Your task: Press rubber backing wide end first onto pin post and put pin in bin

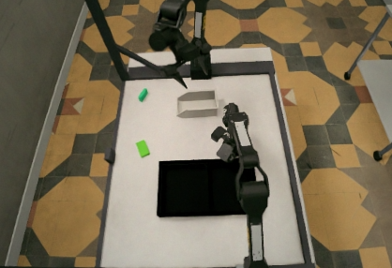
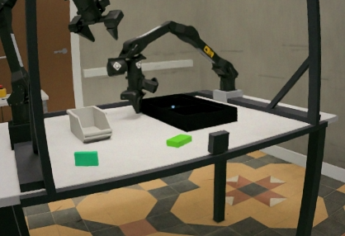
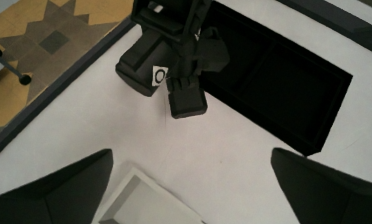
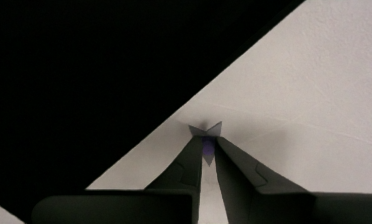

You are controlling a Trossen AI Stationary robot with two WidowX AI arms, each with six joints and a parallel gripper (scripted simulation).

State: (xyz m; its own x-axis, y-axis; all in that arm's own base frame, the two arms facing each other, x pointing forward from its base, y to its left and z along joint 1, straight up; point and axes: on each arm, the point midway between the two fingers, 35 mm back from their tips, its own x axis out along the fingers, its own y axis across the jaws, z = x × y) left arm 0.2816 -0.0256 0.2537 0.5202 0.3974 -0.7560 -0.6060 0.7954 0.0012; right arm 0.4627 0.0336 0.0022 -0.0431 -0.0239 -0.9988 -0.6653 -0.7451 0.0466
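My left hand is 120 mm short of the white star-shaped pin, 190 mm to the left of it and 310 mm above it. Also, from my left hand: grey bin (10 mm ahead, 60 mm to the left, 290 mm below); then black tray (20 mm behind, 310 mm to the right, 310 mm below).
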